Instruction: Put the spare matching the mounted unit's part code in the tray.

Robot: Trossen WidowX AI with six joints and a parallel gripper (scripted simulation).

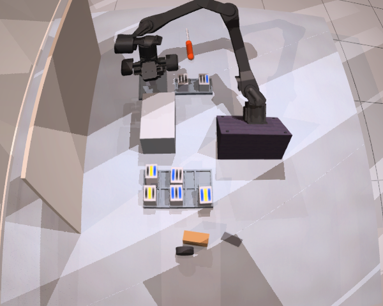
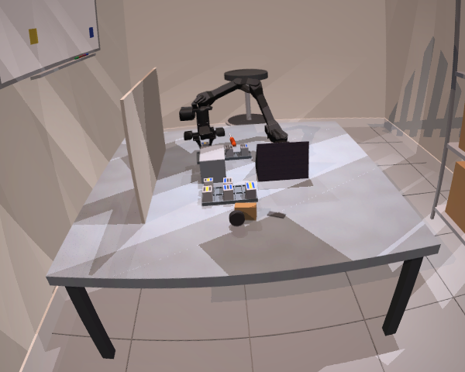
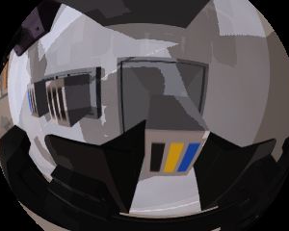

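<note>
Right now the spare block is 30 mm above my gripper tip. Round my gripper tip: holder 140 mm behind, 30 mm to the left, 30 mm below; grey box 20 mm behind, 200 mm to the left, 20 mm above; shallow grey tray 30 mm below.
</note>
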